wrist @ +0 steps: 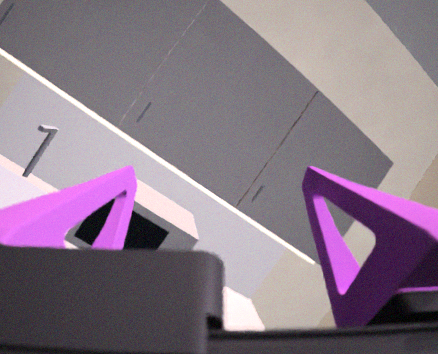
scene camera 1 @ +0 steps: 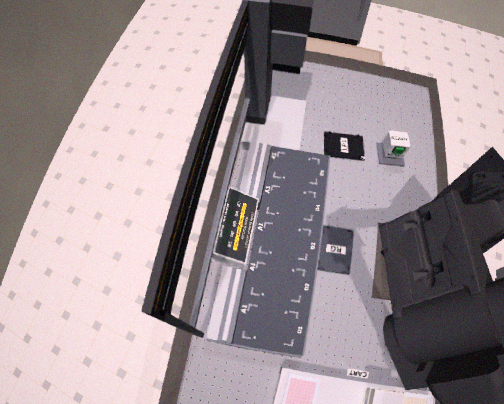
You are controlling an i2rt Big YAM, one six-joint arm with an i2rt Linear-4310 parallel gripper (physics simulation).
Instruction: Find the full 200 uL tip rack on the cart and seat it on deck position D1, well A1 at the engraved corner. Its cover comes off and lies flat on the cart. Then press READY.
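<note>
My gripper (wrist: 219,175) is open and empty in the wrist view, its two magenta fingers wide apart; its fingertips do not show in the scene view. The cart (scene camera 1: 325,369) shows in part at the bottom of the scene view, with part of a pink rack (scene camera 1: 301,391) on it. Whether that is the full 200 uL rack, and its cover, I cannot tell. Deck position D1 (scene camera 1: 270,327) is bare, at the near end of the dark deck (scene camera 1: 287,245). The READY button (scene camera 1: 399,137) stands at the upper right, white-topped with a green patch.
The dark arm fills the right side of the scene view. A black LP1 pad (scene camera 1: 332,145) and a grey RG pad (scene camera 1: 336,262) lie beside the deck. A lit display (scene camera 1: 240,226) and a long black rail (scene camera 1: 200,165) stand along its other side. Grey cabinets (wrist: 200,100) show in the wrist view.
</note>
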